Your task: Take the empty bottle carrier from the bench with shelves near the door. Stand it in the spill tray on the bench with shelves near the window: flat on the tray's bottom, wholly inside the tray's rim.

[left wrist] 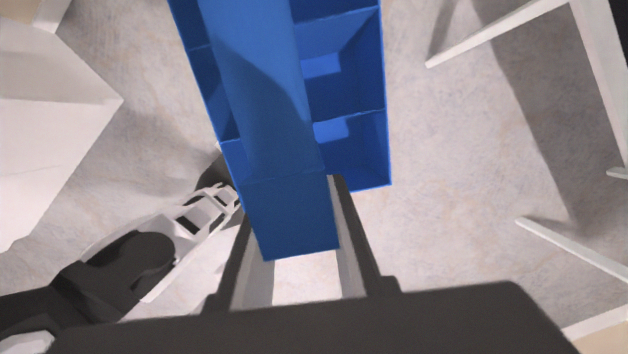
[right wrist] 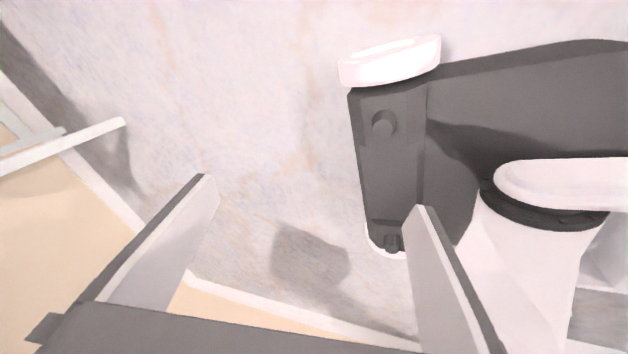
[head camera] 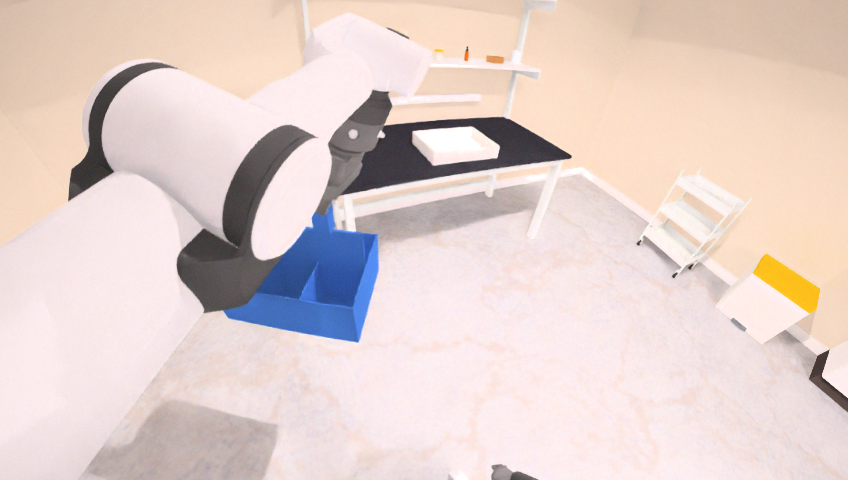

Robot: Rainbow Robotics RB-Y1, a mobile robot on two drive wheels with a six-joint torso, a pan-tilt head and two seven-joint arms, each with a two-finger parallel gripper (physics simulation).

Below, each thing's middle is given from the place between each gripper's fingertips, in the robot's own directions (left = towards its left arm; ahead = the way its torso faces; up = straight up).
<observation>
Now: right hand 37 cm short of the blue bottle carrier (head camera: 322,285), 48 cm to the right of it and 52 cm below it.
The blue bottle carrier is 100 mm below my left hand and 80 mm to the left of it. From my left hand the other things lie so: white spill tray (head camera: 440,146) (1190 mm ahead, 410 mm to the right, 370 mm below).
</observation>
